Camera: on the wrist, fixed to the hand. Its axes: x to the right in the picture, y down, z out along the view.
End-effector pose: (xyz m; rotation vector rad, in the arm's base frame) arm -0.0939 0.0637 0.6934 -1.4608 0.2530 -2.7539
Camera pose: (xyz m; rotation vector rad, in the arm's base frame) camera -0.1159 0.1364 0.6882 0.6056 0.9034 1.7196
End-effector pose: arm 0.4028 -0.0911 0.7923 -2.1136 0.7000 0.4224
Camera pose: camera 0.4485 -0.0830 0.8527 -1.8343 -0.6592 -0.7996
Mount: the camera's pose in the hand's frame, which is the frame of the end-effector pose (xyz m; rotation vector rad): 0.0017 -0.0696 -0.0309 0.3175 0.3380 -1.4710
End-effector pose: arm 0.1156 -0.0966 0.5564 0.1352 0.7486 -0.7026
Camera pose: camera 0.0548 -0.1399 0.5414 -0.0405 1.0016 -2.2425
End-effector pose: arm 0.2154 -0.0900 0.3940 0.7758 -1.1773 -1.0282
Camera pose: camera 0.2296 -0.1176 0.3244 2.1034 -0.3111 -1.7550
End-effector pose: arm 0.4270 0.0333 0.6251 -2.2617 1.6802 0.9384
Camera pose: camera 0.5024 0.0413 0.6328 -2.5420 -0.1115 -0.0748
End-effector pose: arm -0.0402 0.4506 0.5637 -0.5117 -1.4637 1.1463
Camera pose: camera 0.0078 0.4334 0.6203 0.5571 -0.9129 0.0575
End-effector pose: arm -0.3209 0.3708 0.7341 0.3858 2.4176 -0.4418
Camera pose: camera -0.3652 0.3209 0.7708 1.3293 -2.3930 1.3568
